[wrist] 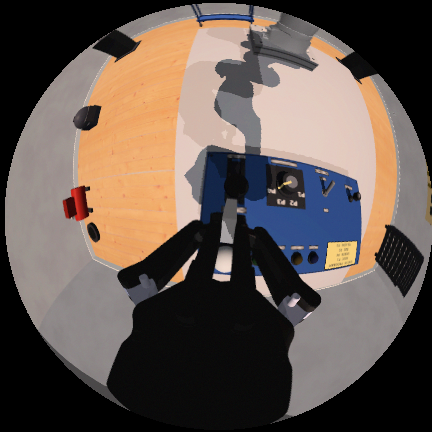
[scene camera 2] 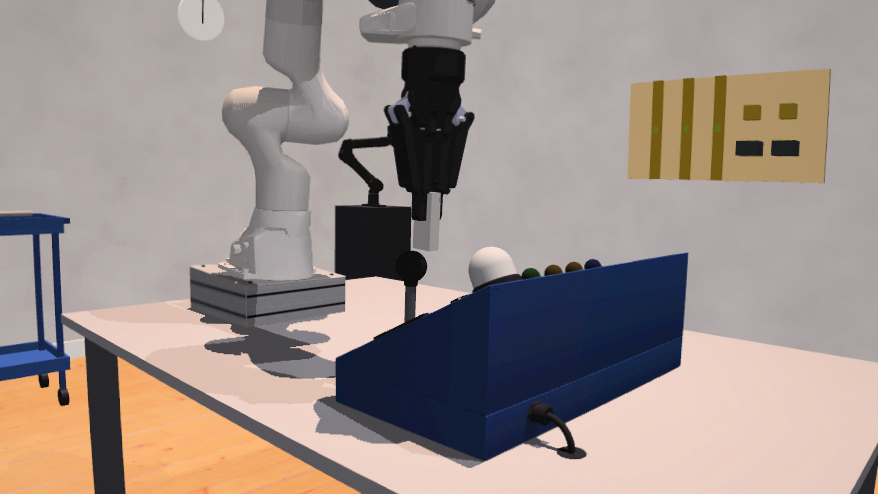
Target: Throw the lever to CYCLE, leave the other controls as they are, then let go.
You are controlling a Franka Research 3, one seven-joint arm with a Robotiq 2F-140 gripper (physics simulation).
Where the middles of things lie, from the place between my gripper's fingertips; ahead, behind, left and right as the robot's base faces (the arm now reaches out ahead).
I see the lever [scene camera 2: 411,266] 30 mm behind my hand, 10 mm to the left of it and 60 mm below it. Round my hand: blue console [scene camera 2: 521,355] 70 mm ahead, 180 mm to the left, 100 mm below.
